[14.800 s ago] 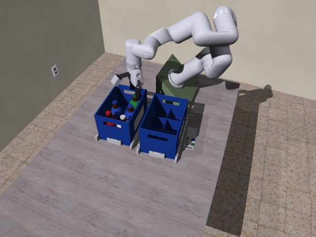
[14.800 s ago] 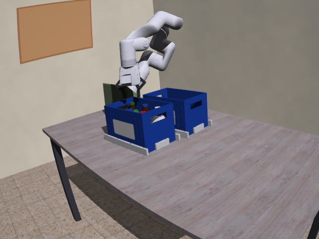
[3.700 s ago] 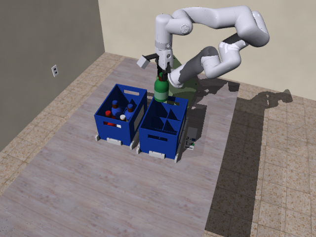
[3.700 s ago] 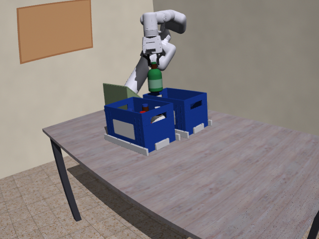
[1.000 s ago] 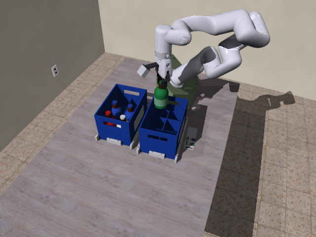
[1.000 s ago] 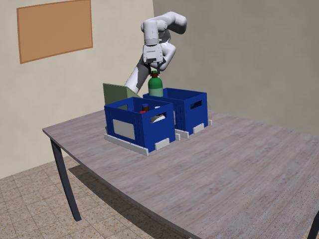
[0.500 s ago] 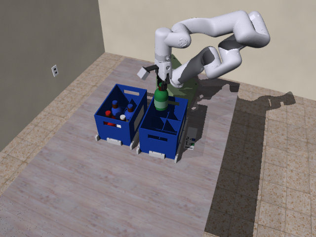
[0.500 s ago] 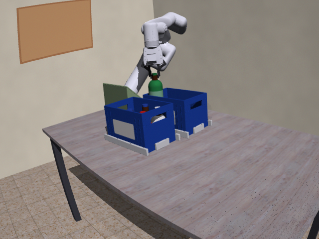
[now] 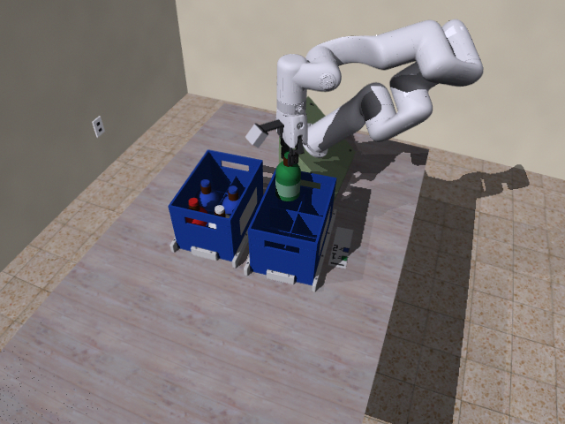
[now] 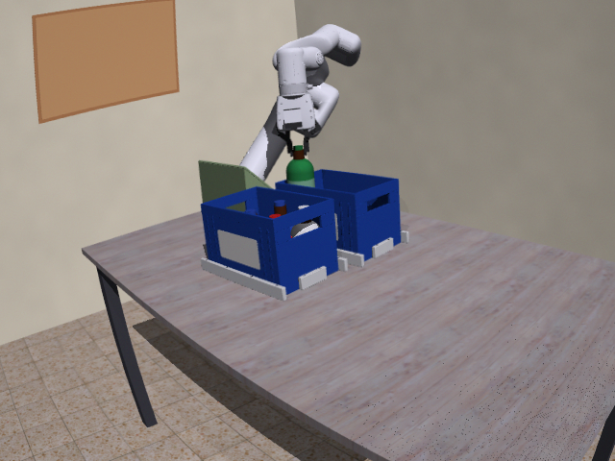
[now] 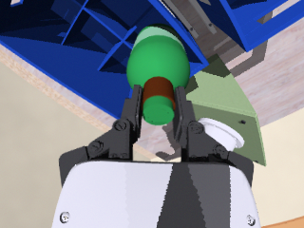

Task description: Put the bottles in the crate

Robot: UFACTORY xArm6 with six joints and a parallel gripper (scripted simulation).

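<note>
The green-labelled bottle is 7 cm below my hand. From my hand the other things lie so: white-labelled bottle 19 cm ahead, 18 cm below, 11 cm to the right; then blue-labelled bottle 18 cm below, 13 cm to the right, 11 cm ahead; then pick list 26 cm below, 19 cm to the left, 2 cm ahead.
</note>
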